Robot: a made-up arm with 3 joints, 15 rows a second.
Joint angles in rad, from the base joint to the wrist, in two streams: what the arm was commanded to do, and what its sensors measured. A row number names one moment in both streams.
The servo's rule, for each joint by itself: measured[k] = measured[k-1] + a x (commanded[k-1-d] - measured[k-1]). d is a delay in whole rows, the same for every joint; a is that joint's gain. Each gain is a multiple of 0.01, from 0.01 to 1. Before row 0 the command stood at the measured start. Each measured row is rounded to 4 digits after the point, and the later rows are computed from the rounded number. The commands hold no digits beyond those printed.
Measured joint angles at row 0:
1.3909, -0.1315, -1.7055
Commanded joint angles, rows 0 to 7:
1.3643, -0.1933, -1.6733
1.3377, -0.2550, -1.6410
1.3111, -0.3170, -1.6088
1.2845, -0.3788, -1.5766
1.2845, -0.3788, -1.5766
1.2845, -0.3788, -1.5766
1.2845, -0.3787, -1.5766
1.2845, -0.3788, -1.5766
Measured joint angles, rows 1 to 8:
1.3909, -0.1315, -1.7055
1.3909, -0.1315, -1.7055
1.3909, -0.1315, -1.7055
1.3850, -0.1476, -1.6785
1.3746, -0.1755, -1.6470
1.3606, -0.2123, -1.6149
1.3439, -0.2556, -1.5827
1.3308, -0.2876, -1.5776
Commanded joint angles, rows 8 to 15:
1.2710, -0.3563, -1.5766
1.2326, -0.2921, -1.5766
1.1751, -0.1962, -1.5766
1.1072, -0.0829, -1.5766
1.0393, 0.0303, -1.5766
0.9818, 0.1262, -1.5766
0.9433, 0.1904, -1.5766
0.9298, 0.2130, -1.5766
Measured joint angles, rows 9 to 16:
1.3206, -0.3113, -1.5768
1.3127, -0.3288, -1.5766
1.3065, -0.3418, -1.5766
1.2987, -0.3456, -1.5766
1.2842, -0.3317, -1.5766
1.2602, -0.2965, -1.5766
1.2265, -0.2410, -1.5766
1.1853, -0.1705, -1.5766

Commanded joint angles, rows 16 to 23:
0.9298, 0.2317, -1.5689
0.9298, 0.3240, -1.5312
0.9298, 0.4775, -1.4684
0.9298, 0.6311, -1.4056
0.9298, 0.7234, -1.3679
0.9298, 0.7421, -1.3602
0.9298, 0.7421, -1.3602
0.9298, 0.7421, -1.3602
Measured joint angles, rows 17 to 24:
1.1405, -0.0934, -1.5766
1.0971, -0.0196, -1.5766
1.0603, 0.0409, -1.5766
1.0316, 0.0905, -1.5701
1.0092, 0.1512, -1.5374
0.9917, 0.2360, -1.4794
0.9781, 0.3387, -1.4174
0.9675, 0.4387, -1.3758

